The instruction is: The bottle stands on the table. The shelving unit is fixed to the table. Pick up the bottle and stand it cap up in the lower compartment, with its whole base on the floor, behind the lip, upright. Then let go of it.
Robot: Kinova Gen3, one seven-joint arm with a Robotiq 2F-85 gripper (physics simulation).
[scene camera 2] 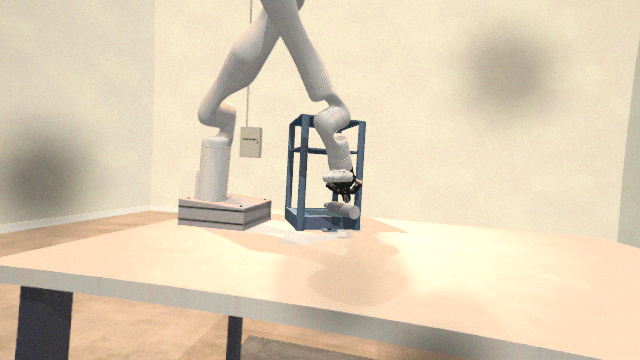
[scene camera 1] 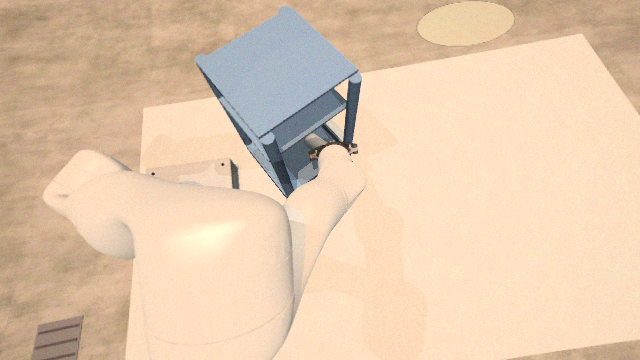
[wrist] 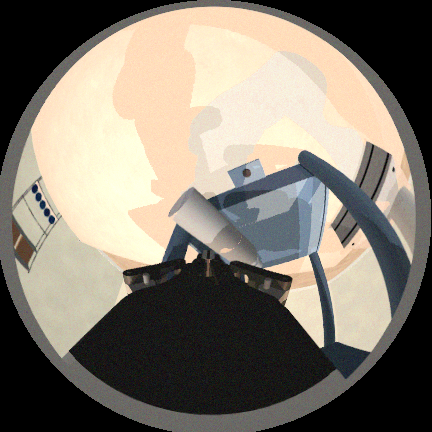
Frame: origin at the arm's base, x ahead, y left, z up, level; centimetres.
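Seen in the pictures: gripper, between the fingertips: [scene camera 2: 347, 201] [wrist: 208, 256]; arm's base, origin of its link: [scene camera 2: 211, 199].
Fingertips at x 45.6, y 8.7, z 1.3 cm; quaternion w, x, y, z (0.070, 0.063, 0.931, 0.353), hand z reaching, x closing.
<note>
Pixels of each thing's top centre, then the offset from my fingertips to it. "spot": a spot on its surface instead. Level surfaces: height alone.
- pale grey bottle, centre of its top: [wrist: 229, 255] [scene camera 1: 322, 145] [scene camera 2: 339, 202] dy +0.8, dx -2.7, dz -0.7 cm
- front lip, a spot on its surface: [scene camera 2: 322, 222] spot: dy -6.3, dx -8.0, dz -7.1 cm
- blue shelving unit, centre of its top: [scene camera 1: 276, 66] [scene camera 2: 324, 122] dy +4.4, dx -9.9, dz +28.3 cm
- middle shelf, a spot on its surface: [scene camera 1: 312, 122] spot: dy -2.9, dx -5.5, dz +17.8 cm
- small tab with a hole, a spot on its surface: [wrist: 246, 173] spot: dy -7.2, dx -5.5, dz -8.7 cm
- table, height of its surface: dz -9.5 cm
The pale grey bottle [scene camera 1: 315, 141] [scene camera 2: 342, 209] [wrist: 212, 225] lies tilted across the front lip [scene camera 2: 322, 222] of the blue shelving unit [scene camera 1: 280, 70] [scene camera 2: 302, 180] [wrist: 382, 230], near the right front post. Its base end sticks out in front, and its narrower cap end is inside the lower compartment. My gripper [scene camera 2: 346, 198] [wrist: 208, 256] is shut and empty, with its fingertips just above the bottle. I cannot tell whether they touch it. In scene camera 1 the wrist hides the fingertips and much of the bottle.
The unit's posts and middle shelf [scene camera 1: 312, 122] stand close around my hand. A small tab with a hole [wrist: 246, 173] is at the unit's front foot. The robot's base block [scene camera 2: 225, 214] [wrist: 367, 175] stands beside the unit on the table [scene camera 1: 500, 200].
</note>
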